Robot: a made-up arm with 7 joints. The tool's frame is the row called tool.
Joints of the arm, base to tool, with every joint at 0 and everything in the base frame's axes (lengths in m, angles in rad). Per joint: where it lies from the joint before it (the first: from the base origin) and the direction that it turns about. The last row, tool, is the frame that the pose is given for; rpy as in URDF.
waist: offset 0 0 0.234 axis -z
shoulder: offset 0 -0.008 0.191 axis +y
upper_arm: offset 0 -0.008 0.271 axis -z
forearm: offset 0 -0.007 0.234 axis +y
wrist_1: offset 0 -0.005 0.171 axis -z
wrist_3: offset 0 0 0.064 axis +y
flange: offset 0 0 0.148 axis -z
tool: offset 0 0 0 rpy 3.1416 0 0
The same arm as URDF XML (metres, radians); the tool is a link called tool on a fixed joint. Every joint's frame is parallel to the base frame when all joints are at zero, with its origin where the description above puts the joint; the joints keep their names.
<robot name="arm">
<link name="base"/>
<link name="link1"/>
<link name="link2"/>
<link name="link3"/>
<link name="link4"/>
<link name="link5"/>
<link name="link6"/>
<link name="link7"/>
<link name="tool"/>
<joint name="waist" type="continuous"><parent link="base"/><child link="link1"/><origin xyz="0 0 0.234" rpy="0 0 0"/><axis xyz="0 0 -1"/></joint>
<joint name="shoulder" type="continuous"><parent link="link1"/><child link="link2"/><origin xyz="0 -0.008 0.191" rpy="0 0 0"/><axis xyz="0 1 0"/></joint>
<joint name="upper_arm" type="continuous"><parent link="link2"/><child link="link3"/><origin xyz="0 -0.008 0.271" rpy="0 0 0"/><axis xyz="0 0 -1"/></joint>
<joint name="forearm" type="continuous"><parent link="link3"/><child link="link4"/><origin xyz="0 -0.007 0.234" rpy="0 0 0"/><axis xyz="0 1 0"/></joint>
<joint name="wrist_1" type="continuous"><parent link="link4"/><child link="link5"/><origin xyz="0 -0.005 0.171" rpy="0 0 0"/><axis xyz="0 0 -1"/></joint>
<joint name="wrist_3" type="continuous"><parent link="link5"/><child link="link6"/><origin xyz="0 0 0.064" rpy="0 0 0"/><axis xyz="0 1 0"/></joint>
<joint name="flange" type="continuous"><parent link="link6"/><child link="link7"/><origin xyz="0 0 0.148" rpy="0 0 0"/><axis xyz="0 0 -1"/></joint>
<joint name="tool_fixed" type="fixed"><parent link="link7"/><child link="tool"/><origin xyz="0 0 0" rpy="-3.1416 0 0"/></joint>
</robot>

